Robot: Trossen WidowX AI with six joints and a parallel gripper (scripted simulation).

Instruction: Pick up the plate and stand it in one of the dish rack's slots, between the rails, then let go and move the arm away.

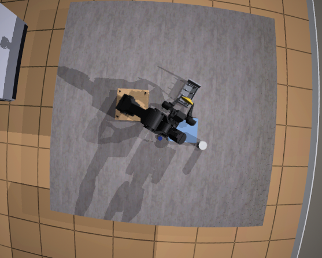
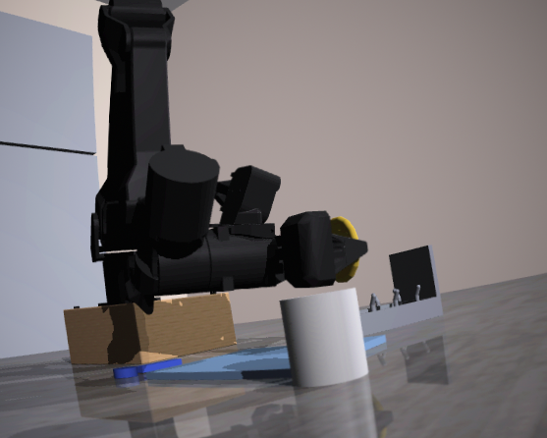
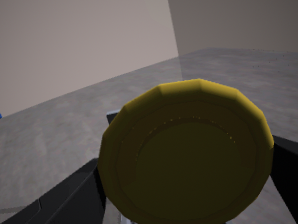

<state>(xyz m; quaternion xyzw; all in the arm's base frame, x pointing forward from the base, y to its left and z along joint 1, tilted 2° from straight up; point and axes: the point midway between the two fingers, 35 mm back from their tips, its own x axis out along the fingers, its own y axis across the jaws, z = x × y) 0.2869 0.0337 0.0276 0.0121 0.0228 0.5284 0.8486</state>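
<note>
The grey dish rack is 40 mm to the left of my gripper tip and 70 mm below it. Round my gripper tip: blue spoon 120 mm behind, 190 mm to the right, 90 mm below; yellow plate 10 mm to the right; white cup 110 mm ahead, 220 mm to the right, 60 mm below.
</note>
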